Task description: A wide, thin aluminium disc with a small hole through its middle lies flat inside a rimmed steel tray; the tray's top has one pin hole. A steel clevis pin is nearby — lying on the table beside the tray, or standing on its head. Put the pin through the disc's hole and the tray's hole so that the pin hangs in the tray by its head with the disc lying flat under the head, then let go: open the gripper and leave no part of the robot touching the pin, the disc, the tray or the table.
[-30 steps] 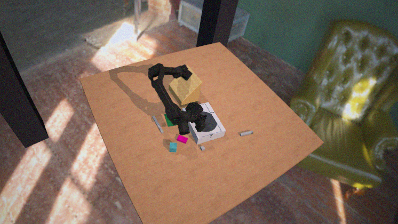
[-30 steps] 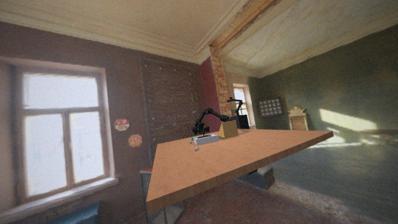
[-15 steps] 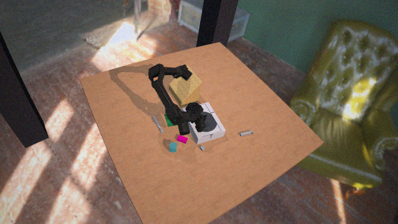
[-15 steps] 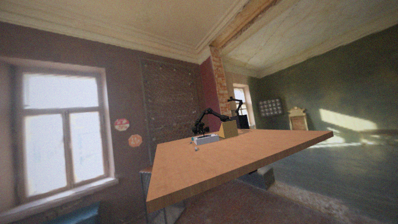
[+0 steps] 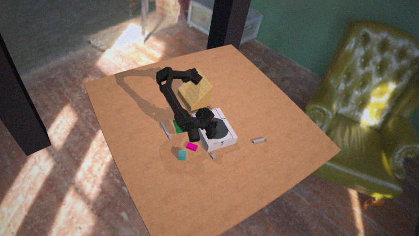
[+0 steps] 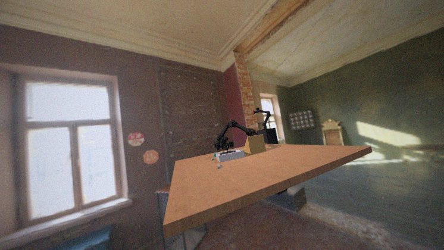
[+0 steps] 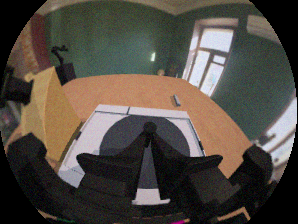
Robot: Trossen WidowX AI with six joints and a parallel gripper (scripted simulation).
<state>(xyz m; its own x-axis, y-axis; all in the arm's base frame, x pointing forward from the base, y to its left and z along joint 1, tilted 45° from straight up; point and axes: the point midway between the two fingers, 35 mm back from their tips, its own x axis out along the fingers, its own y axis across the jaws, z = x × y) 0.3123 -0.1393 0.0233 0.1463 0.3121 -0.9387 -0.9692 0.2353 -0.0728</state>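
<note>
Now: the rimmed tray 4 cm below my gripper tip and 1 cm behind it. Round my gripper tip: dark clevis pin 1 cm below; then dark grey disc 3 cm below; then small grey cube 13 cm ahead, 11 cm to the right, 8 cm below.
</note>
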